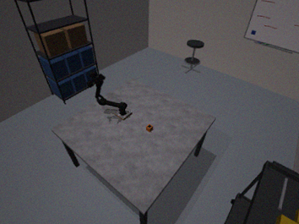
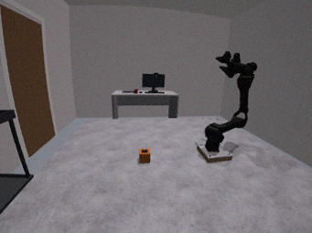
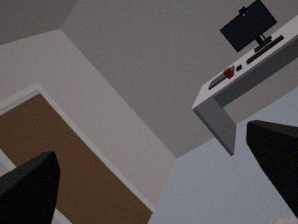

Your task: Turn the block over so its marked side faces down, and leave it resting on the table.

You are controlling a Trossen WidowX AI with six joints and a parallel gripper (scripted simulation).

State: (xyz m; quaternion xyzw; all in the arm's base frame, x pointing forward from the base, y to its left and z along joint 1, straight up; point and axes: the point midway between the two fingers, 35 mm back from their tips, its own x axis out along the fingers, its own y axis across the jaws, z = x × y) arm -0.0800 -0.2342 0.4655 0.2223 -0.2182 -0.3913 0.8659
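Now: the orange block 420 mm ahead of my gripper tip, 350 mm to the left of it and 460 mm below it.
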